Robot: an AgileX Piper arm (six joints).
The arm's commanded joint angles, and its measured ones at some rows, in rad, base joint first. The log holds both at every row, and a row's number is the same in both.
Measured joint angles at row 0:
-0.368, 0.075, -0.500, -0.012, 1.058, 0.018
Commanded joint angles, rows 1 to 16:
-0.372, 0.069, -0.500, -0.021, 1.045, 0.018
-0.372, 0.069, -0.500, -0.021, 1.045, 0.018
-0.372, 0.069, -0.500, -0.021, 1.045, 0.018
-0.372, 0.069, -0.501, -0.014, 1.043, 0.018
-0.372, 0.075, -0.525, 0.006, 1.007, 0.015
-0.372, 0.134, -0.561, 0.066, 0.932, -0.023
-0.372, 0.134, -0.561, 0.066, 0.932, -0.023
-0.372, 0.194, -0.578, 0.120, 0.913, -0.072
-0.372, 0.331, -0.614, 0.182, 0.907, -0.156
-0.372, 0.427, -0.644, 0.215, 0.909, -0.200
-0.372, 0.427, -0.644, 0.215, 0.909, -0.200
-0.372, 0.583, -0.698, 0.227, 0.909, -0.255
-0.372, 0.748, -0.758, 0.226, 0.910, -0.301
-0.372, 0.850, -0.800, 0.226, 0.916, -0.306
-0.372, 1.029, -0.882, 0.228, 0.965, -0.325
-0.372, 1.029, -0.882, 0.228, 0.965, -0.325
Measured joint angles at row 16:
-0.368, 0.927, -0.836, 0.222, 0.931, -0.299
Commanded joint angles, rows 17 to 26:
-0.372, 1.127, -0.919, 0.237, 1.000, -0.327
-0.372, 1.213, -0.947, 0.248, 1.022, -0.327
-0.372, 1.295, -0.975, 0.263, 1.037, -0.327
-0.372, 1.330, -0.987, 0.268, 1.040, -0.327
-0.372, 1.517, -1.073, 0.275, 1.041, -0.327
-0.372, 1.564, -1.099, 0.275, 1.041, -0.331
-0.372, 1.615, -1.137, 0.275, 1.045, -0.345
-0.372, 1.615, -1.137, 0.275, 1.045, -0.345
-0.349, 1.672, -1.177, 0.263, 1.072, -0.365
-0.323, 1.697, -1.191, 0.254, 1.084, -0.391
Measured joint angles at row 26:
-0.341, 1.680, -1.180, 0.256, 1.061, -0.363
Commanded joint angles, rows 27 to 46:
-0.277, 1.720, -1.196, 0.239, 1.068, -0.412
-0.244, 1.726, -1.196, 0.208, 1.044, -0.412
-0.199, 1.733, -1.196, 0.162, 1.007, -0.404
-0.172, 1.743, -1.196, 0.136, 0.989, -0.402
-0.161, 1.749, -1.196, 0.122, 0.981, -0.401
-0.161, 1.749, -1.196, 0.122, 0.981, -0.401
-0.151, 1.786, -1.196, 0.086, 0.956, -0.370
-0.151, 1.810, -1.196, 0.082, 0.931, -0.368
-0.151, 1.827, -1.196, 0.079, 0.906, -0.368
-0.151, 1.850, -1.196, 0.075, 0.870, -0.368
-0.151, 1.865, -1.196, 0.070, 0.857, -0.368
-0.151, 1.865, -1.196, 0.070, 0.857, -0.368
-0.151, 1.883, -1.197, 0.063, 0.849, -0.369
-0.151, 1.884, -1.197, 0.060, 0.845, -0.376
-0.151, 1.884, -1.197, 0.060, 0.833, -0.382
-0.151, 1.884, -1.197, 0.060, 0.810, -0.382
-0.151, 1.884, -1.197, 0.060, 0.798, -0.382
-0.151, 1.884, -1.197, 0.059, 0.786, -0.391
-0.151, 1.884, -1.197, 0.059, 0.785, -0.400
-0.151, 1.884, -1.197, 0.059, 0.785, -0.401
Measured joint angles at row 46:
-0.153, 1.881, -1.193, 0.067, 0.795, -0.386
